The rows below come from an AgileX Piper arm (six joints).
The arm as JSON. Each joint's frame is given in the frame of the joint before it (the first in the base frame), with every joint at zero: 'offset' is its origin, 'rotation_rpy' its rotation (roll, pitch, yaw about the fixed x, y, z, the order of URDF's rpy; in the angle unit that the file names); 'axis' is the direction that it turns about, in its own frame. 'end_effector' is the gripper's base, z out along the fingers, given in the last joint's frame.
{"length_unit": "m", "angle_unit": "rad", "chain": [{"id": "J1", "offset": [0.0, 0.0, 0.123], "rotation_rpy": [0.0, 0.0, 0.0], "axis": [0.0, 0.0, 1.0]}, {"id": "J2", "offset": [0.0, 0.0, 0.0], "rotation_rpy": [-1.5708, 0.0, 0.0], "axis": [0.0, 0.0, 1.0]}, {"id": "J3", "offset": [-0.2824, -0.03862, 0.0], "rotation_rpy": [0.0, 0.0, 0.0], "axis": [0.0, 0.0, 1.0]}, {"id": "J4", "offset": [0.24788, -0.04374, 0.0], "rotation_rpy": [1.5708, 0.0, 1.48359], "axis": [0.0, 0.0, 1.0]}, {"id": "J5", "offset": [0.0, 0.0, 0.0], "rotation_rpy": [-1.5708, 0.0, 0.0], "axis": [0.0, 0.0, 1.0]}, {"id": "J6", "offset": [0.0, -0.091, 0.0], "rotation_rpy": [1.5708, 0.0, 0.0], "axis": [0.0, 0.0, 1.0]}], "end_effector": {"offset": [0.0, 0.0, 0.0], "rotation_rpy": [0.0, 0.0, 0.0]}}
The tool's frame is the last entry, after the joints.
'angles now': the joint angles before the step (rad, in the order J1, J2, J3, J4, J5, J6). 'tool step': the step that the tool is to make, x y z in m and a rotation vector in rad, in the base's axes. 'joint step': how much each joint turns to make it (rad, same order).
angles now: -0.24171, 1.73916, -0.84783, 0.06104, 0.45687, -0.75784
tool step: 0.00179, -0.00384, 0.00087, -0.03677, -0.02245, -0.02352
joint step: 0.00000, -0.00001, -0.00001, -0.08368, -0.03134, 0.08799
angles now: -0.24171, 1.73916, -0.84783, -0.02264, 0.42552, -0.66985
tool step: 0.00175, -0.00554, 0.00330, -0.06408, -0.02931, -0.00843
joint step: 0.00001, -0.00620, 0.00002, -0.14526, -0.03317, 0.12300
